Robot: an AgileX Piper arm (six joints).
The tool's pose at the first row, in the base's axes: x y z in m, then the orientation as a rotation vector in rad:
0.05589 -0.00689 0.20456 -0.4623 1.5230 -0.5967
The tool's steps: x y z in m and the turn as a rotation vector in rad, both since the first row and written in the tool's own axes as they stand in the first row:
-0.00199 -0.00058 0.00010 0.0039 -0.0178 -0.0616
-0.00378 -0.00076 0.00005 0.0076 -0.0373 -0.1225
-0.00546 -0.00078 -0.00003 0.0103 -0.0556 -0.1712
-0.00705 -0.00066 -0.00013 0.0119 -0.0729 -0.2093
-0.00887 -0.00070 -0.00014 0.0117 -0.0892 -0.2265
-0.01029 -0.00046 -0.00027 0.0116 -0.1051 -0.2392
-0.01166 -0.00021 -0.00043 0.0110 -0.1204 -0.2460
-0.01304 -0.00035 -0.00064 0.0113 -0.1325 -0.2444
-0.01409 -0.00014 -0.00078 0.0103 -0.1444 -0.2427
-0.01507 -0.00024 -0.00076 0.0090 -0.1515 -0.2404
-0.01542 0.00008 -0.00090 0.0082 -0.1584 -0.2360
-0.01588 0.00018 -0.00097 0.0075 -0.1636 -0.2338
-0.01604 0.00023 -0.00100 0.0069 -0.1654 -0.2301
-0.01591 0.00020 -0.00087 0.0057 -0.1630 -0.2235
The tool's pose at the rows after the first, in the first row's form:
0.05604 -0.00611 0.20648 -0.5118 1.4948 -0.6418
0.05605 -0.00513 0.20799 -0.5609 1.4639 -0.6852
0.05605 -0.00409 0.20931 -0.6008 1.4359 -0.7185
0.05603 -0.00300 0.21048 -0.6328 1.4108 -0.7430
0.05610 -0.00189 0.21192 -0.6497 1.3915 -0.7504
0.05605 -0.00081 0.21288 -0.6628 1.3735 -0.7545
0.05597 0.00025 0.21379 -0.6715 1.3575 -0.7539
0.05582 0.00102 0.21495 -0.6724 1.3462 -0.7488
0.05574 0.00185 0.21564 -0.6742 1.3355 -0.7427
0.05580 0.00238 0.21647 -0.6748 1.3297 -0.7376
0.05570 0.00286 0.21654 -0.6734 1.3244 -0.7313
0.05565 0.00323 0.21684 -0.6732 1.3202 -0.7274
0.05563 0.00337 0.21693 -0.6712 1.3195 -0.7236
0.05576 0.00325 0.21685 -0.6666 1.3237 -0.7186

